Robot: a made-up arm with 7 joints.
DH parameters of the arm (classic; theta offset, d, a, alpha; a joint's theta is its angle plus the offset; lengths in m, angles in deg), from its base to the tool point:
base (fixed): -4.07 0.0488 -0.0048 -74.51
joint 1: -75.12 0.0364 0.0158 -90
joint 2: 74 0.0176 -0.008 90
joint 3: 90 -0.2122 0.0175 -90
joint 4: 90 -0.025 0.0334 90
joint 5: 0 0.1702 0.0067 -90
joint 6: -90 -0.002 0.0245 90
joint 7: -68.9 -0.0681 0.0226 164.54
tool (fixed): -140.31 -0.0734 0 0
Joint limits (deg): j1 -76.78..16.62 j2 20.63..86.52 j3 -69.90..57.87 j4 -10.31..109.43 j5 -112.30..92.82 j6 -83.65..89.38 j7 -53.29..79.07
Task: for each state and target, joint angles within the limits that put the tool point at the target. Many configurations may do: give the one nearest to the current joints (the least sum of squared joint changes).
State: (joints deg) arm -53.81 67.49 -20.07 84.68 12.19 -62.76 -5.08
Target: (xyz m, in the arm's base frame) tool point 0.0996 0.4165 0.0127
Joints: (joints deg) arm -44.95 84.62 -23.53 97.03 13.30 -61.25 -5.96
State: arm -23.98 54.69 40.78 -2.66 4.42 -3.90 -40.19
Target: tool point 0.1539 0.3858 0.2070
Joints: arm -37.82 86.52 57.87 35.74 24.07 9.11 -52.07
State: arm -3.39 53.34 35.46 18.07 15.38 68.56 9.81
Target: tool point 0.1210 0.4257 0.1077
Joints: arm -3.48 79.90 57.87 28.09 23.08 68.25 14.29
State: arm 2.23 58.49 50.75 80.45 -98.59 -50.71 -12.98
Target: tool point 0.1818 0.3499 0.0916
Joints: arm -16.76 71.09 37.16 28.34 -87.96 -57.91 -22.43
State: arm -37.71 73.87 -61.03 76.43 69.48 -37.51 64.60
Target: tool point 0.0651 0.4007 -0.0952
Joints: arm -25.24 74.43 -65.32 77.39 69.96 -50.06 68.06
